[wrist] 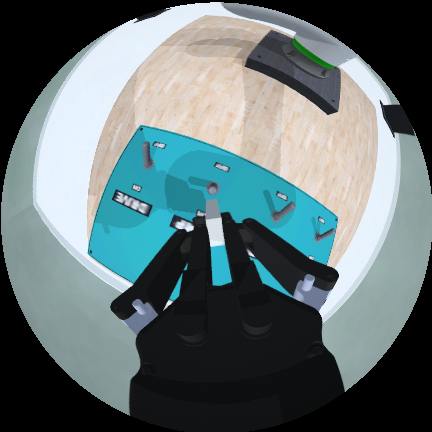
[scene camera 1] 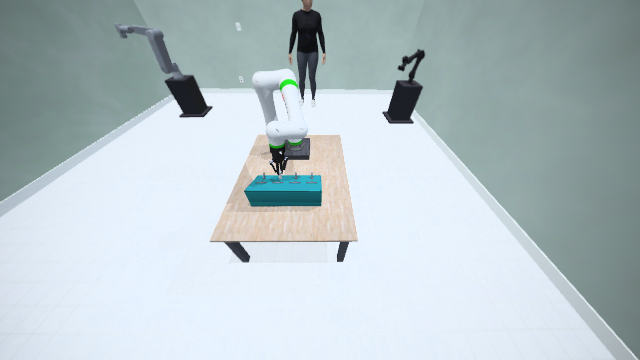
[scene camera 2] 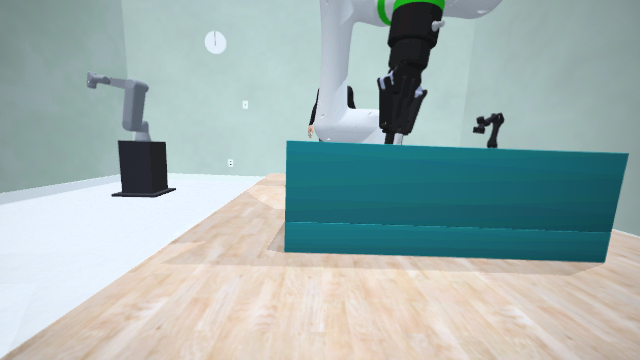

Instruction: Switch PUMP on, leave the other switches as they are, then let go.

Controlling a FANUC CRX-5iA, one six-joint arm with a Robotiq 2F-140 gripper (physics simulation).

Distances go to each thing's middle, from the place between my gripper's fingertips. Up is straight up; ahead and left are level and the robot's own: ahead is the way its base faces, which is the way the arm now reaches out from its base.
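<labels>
There is the teal switch box (scene camera 2: 341,198), which I find 5 cm below my hand, 5 cm to the left of it and 5 cm ahead of it.
</labels>
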